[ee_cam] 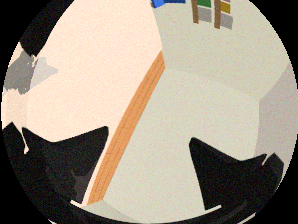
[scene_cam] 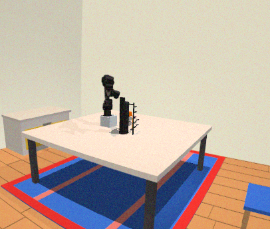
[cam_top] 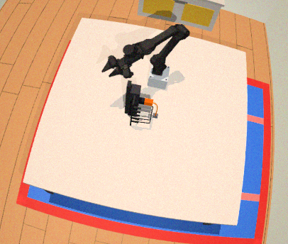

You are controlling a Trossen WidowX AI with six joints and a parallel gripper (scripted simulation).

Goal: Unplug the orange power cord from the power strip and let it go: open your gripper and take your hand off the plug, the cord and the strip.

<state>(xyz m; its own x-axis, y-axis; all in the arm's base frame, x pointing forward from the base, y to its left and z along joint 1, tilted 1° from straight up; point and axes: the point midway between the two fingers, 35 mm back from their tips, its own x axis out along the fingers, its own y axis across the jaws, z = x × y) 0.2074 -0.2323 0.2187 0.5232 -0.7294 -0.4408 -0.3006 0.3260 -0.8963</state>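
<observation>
Right now the orange plug is 4 cm ahead of my gripper tip, 23 cm to the left of it and 13 cm below it. The rest, counted from my gripper tip: black power strip (4 cm ahead, 16 cm to the left, 16 cm below).
</observation>
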